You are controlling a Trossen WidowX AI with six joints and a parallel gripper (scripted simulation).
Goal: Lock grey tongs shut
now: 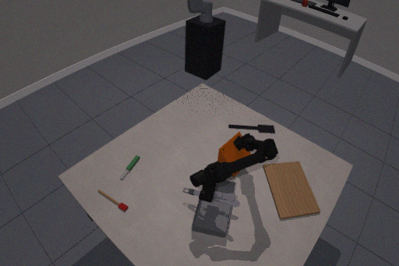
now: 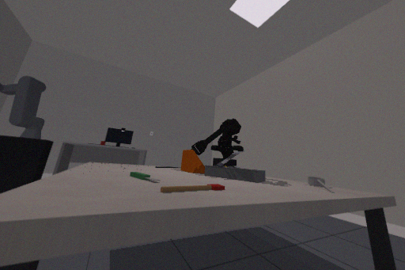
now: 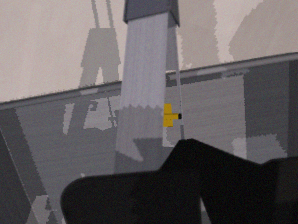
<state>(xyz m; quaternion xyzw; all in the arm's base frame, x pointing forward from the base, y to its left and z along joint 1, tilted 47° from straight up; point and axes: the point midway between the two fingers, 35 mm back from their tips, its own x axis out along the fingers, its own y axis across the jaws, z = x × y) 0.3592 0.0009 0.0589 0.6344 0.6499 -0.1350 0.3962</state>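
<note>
Right now the yellow lock piece is 10 mm ahead of my gripper tip, 10 mm to the right of it and 20 mm below it. Round my gripper tip: red-headed wooden tool (320 mm ahead, 360 mm to the right, 70 mm below); then wooden board (340 mm behind, 340 mm to the left, 70 mm below); then grey roasting tin (20 mm ahead, 50 mm to the left, 50 mm below).
</note>
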